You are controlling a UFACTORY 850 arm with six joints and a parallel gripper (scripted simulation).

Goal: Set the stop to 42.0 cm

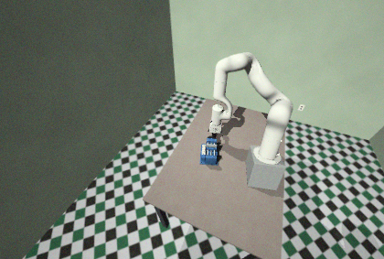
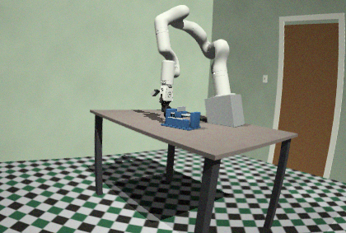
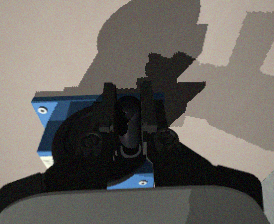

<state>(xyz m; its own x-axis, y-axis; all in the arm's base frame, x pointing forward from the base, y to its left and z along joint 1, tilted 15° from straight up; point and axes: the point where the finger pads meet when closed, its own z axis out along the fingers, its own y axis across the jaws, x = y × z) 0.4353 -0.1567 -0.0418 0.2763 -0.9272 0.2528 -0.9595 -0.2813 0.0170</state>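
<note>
Right now my hand is 140 mm to the right of the stop block.
</note>
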